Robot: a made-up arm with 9 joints. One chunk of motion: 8 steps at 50 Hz.
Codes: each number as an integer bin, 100 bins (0 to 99) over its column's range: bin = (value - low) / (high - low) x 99, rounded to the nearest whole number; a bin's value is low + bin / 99 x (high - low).
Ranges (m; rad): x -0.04..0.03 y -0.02..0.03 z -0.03..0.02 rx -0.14..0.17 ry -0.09..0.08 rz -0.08..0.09
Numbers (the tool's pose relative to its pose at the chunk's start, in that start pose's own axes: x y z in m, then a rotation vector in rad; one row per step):
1: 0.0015 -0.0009 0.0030 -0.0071 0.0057 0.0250
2: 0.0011 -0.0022 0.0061 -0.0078 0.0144 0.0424
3: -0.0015 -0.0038 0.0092 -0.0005 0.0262 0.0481
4: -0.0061 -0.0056 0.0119 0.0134 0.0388 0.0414
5: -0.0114 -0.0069 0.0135 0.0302 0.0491 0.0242
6: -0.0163 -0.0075 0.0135 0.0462 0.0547 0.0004
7: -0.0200 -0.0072 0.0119 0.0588 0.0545 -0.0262
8: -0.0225 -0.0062 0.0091 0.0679 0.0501 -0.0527
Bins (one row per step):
1: 59 38 65 42 56 61
2: 58 35 71 42 61 71
3: 54 32 78 45 68 75
4: 48 29 83 49 75 71
5: 40 26 86 54 81 61
6: 34 25 86 59 84 47
7: 28 25 83 63 84 31
8: 25 27 77 66 82 16

